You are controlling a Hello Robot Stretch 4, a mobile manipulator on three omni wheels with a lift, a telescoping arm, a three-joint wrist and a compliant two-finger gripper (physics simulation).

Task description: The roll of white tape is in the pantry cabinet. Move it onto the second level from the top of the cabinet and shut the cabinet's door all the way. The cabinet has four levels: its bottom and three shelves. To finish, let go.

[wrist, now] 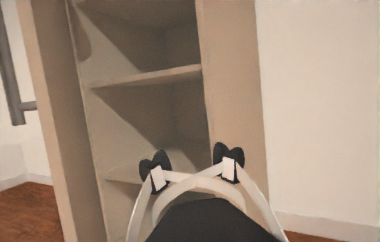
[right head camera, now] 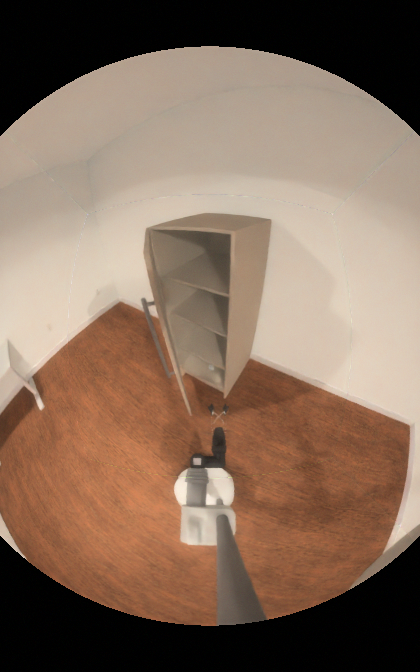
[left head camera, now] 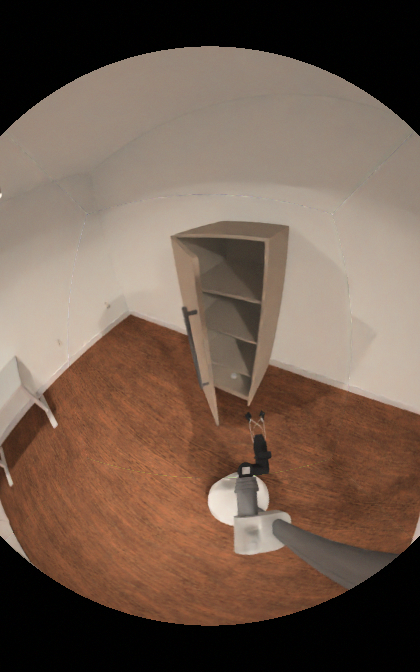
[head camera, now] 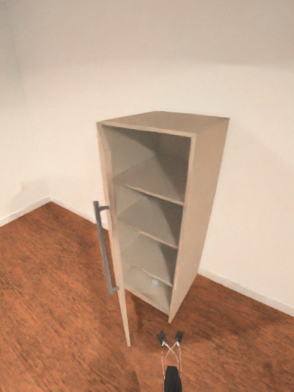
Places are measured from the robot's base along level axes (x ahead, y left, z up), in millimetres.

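Pixels of known places: gripper, between the fingertips: (wrist: 191,159) (head camera: 169,331).
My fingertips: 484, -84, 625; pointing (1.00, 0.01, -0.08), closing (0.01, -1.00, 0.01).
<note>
Behind a point stands the place of what it marks, as x, y, z.
The pantry cabinet (head camera: 211,200) @[1232, -398, 838] (left head camera: 274,300) (right head camera: 250,300) (wrist: 232,100) @[954, -231, 652] stands against the wall with three shelves inside. Its door (head camera: 116,260) @[594, 137, 944] (left head camera: 192,290) (right head camera: 172,350) (wrist: 52,130) @[596, 124, 663], hinged on the left, stands wide open, with a long grey handle (head camera: 103,250) @[612, 188, 976] (left head camera: 193,350) (right head camera: 156,340) (wrist: 11,75) @[616, 182, 755]. The roll of white tape (head camera: 155,282) @[1053, -32, 165] (left head camera: 234,375) (right head camera: 211,367) is a small pale shape on the cabinet's bottom level; it does not show in the wrist view. My gripper (head camera: 170,336) @[484, -84, 625] (left head camera: 255,415) (right head camera: 218,410) (wrist: 191,159) @[484, -84, 625] is open and empty, in front of the cabinet's opening and apart from it.
A white table (left head camera: 15,395) (right head camera: 6,365) stands at the far left. Pale walls (head camera: 260,200) @[1162, -700, 890] rise behind and beside the cabinet. The wooden floor (head camera: 60,300) @[954, 766, -27] (left head camera: 140,425) (right head camera: 125,425) surrounds my white base (left head camera: 220,502) (right head camera: 181,490). The open door's lower corner reaches out left of my gripper.
</note>
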